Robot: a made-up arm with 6 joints.
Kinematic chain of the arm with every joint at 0, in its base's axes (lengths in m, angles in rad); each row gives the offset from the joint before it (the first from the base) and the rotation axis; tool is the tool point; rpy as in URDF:
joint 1: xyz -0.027 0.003 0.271 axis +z
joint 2: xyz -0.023 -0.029 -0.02 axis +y
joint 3: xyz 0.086 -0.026 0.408 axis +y
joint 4: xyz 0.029 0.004 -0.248 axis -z
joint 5: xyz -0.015 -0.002 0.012 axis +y
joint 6: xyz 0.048 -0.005 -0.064 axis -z
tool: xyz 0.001 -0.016 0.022 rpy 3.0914 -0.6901 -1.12
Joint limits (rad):
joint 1: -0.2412..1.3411
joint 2: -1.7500..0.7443
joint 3: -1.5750..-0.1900
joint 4: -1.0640..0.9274
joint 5: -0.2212..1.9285
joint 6: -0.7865..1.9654
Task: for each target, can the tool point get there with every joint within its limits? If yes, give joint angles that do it. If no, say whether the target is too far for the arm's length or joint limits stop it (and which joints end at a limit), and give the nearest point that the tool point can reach.
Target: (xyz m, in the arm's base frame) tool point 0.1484 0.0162 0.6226
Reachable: yes | joints 0.5099 -0.4865 -0.8958 -0.0454 0.6441 0.1597
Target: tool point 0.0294 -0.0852 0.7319
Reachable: yes | joints 0.8435 -0.8706 -1.2315 -0.6974 1.4653 -0.2938
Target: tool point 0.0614 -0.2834 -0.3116
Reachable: no: joint limits stop it (at a limit: joint 1, joint 2, joint 4, joint 6) | nearest point 0.2002 -0.1434 0.1904 | short by 0.539 m
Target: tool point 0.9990 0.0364 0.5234
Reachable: no: too far | nearest point 0.5402 0.0215 0.4043 | short by 0.474 m
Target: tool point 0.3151 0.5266 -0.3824
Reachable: no: too far | nearest point 0.2048 0.3577 0.1981 | short by 0.615 m
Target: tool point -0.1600 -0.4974 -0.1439
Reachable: no: joint limits stop it (at a limit: joint 2, joint 3, joint 5) | nearest point -0.0799 -0.1960 0.3219 | short by 0.561 m
